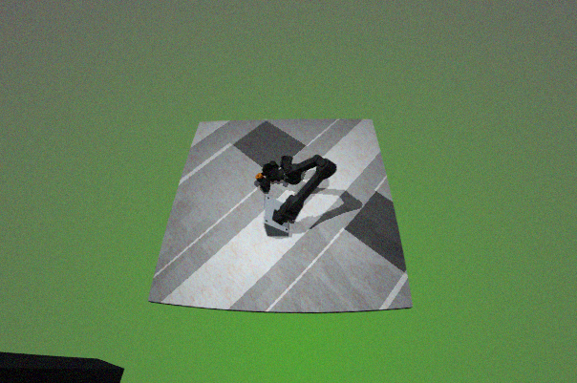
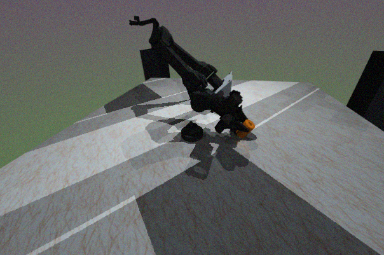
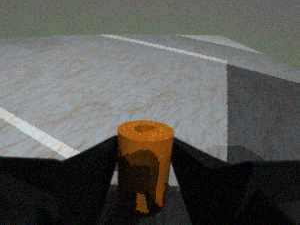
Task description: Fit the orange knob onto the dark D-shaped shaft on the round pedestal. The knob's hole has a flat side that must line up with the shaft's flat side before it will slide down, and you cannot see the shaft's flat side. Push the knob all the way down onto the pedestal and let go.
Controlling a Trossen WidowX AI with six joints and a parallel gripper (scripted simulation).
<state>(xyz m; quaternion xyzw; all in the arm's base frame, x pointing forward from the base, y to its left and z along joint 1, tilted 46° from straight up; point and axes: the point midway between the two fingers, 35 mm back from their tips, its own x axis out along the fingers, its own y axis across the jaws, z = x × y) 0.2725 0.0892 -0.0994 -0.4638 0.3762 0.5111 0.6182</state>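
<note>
My gripper tip is now 20 mm to the left of the orange knob and 10 mm above it. Round my gripper tip: dark round pedestal: 200 mm to the right, 40 mm ahead, 10 mm below.
</note>
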